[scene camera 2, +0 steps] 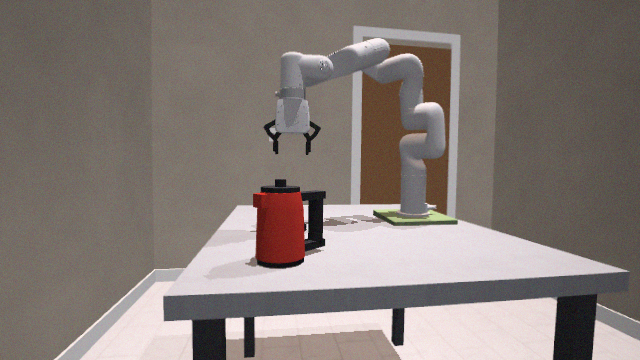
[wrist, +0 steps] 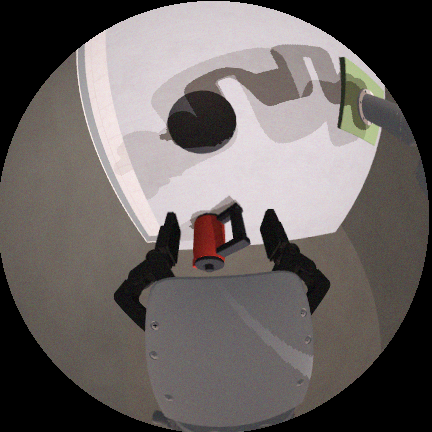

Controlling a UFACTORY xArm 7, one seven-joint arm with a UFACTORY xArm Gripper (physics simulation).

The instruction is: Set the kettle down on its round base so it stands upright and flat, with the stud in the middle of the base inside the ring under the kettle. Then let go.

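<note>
A red kettle (scene camera 2: 280,227) (wrist: 205,237) with a black lid, knob and handle stands upright on the table near its front edge, beside and apart from the base. The round black base (wrist: 201,121) lies flat on the table farther back, toward the robot's side. In the scene view the kettle hides most or all of the base. The base's middle is dark with shadow, so its stud cannot be made out. The ring under the kettle is hidden. My gripper (scene camera 2: 292,152) (wrist: 220,219) is wide open and empty, pointing down, above and behind the kettle, not touching it.
The pale table (scene camera 2: 400,255) carries the kettle and the base. The arm's foot stands on a green plate (scene camera 2: 385,218) (wrist: 370,132) at the back right. The arm's shadow falls across the table and base. A brown door (scene camera 2: 375,150) is in the wall behind.
</note>
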